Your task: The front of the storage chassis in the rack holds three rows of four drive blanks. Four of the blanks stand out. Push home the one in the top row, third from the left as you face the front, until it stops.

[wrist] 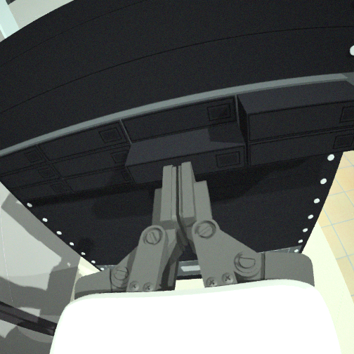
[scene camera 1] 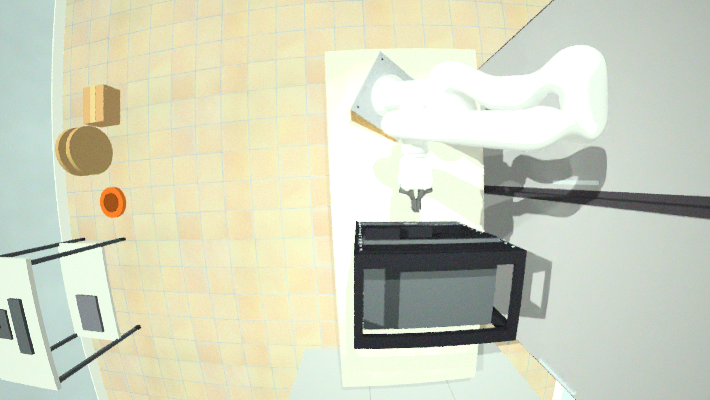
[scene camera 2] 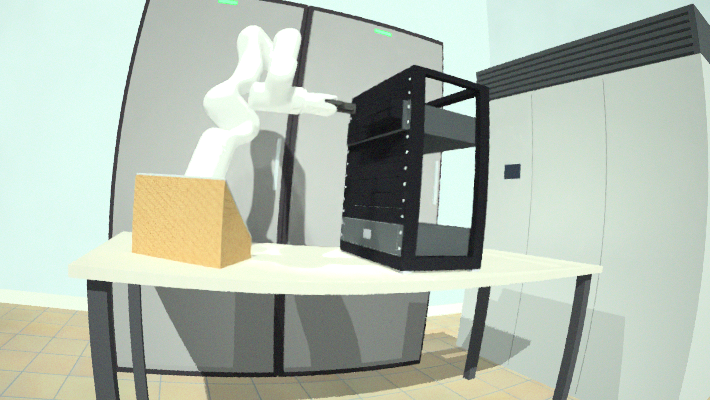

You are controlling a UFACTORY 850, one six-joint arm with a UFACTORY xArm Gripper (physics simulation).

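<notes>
The black rack [scene camera 1: 440,341] [scene camera 2: 411,200] holds the storage chassis [scene camera 2: 450,124], whose grey top edge shows in the wrist view [wrist: 180,104]. Below that edge, the top-row third blank [wrist: 172,122] looks flush with the top-row second blank [wrist: 80,142]. The middle-row third blank [wrist: 192,162] stands out below it, and the top-row fourth blank [wrist: 295,122] stands out to the right. The lower blanks are partly hidden. My gripper [scene camera 1: 416,211] [scene camera 2: 354,108] [wrist: 182,179] is shut and empty, a short gap in front of the rack; its tips overlap the middle-row third blank in the wrist view.
Black panels [wrist: 150,70] cover the rack front above the chassis. A grey unit [scene camera 2: 350,230] sits at the rack's bottom. The arm stands on a wooden wedge [scene camera 2: 177,220] on the table [scene camera 2: 300,280]. Boxes [scene camera 1: 102,105], an orange ring [scene camera 1: 121,202] and a cart [scene camera 1: 45,350] stand far off.
</notes>
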